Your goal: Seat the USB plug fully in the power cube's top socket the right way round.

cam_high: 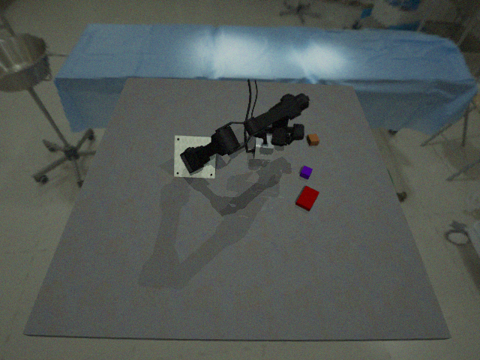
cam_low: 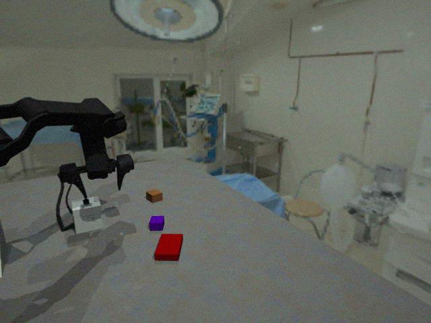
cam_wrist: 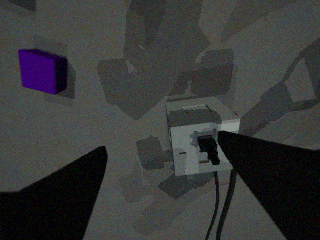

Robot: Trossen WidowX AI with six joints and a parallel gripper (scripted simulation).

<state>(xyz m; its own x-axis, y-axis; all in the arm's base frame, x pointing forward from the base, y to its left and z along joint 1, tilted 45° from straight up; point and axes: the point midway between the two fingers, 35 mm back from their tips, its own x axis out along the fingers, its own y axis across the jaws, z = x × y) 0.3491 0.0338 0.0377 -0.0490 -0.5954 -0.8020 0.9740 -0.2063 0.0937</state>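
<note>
My gripper tip is now 4 cm past the dark USB plug, 4 cm to the right of it and 3 cm above it. Also, from my gripper tip: red block 10 cm ahead, 21 cm to the right, 11 cm below; purple cube 13 cm ahead, 8 cm to the right, 10 cm below; USB socket 4 cm behind, 4 cm to the left, 5 cm below.
</note>
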